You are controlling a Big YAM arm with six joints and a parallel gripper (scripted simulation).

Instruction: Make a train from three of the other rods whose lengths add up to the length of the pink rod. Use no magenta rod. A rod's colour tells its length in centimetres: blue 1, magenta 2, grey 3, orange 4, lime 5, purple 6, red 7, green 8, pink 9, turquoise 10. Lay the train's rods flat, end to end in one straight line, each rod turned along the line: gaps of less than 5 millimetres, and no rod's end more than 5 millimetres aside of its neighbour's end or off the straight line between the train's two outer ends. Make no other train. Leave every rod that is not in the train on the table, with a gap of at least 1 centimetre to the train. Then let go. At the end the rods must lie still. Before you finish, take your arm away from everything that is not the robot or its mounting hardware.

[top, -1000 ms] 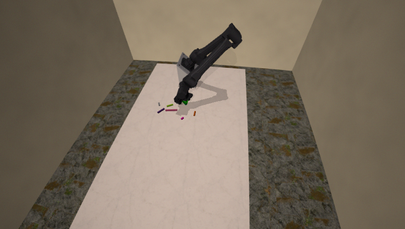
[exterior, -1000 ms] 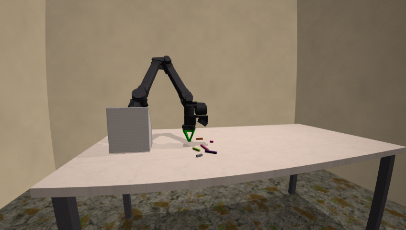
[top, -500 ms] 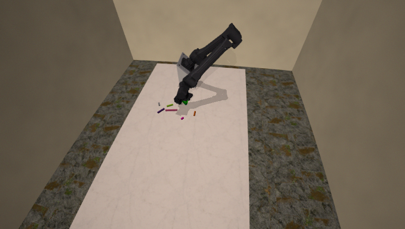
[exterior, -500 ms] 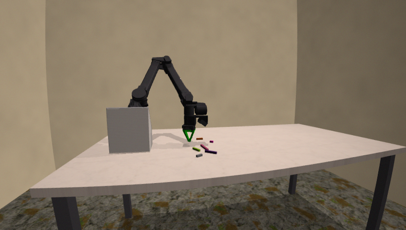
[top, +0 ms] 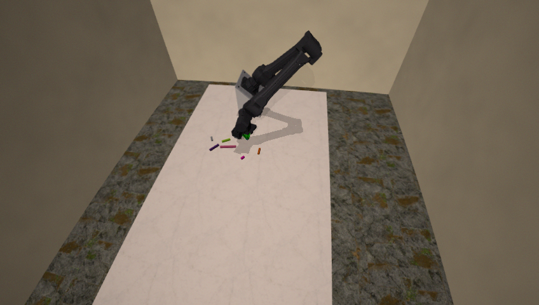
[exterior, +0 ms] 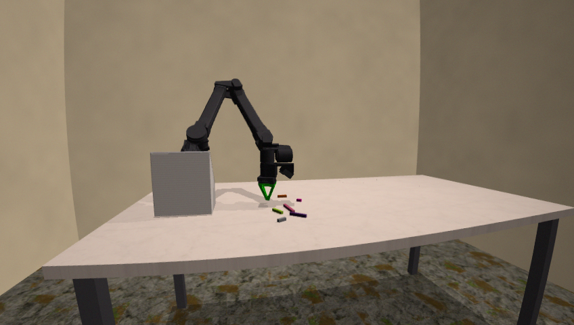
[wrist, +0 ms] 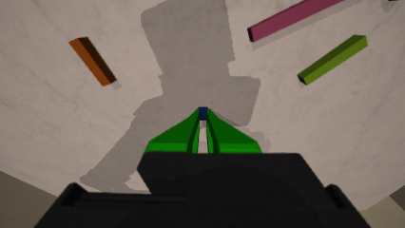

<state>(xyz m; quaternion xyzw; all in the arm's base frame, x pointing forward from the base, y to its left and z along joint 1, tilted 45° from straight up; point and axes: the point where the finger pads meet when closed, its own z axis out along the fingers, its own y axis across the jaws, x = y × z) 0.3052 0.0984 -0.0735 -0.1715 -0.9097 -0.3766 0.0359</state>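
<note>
Right now my hand is 210 mm to the left of the grey rod and 20 mm above it. Also, from my hand: orange rod (80 mm to the left, 80 mm ahead, 20 mm below); pink rod (100 mm to the right, 60 mm ahead, 20 mm below); blue rod (right at my hand).
</note>
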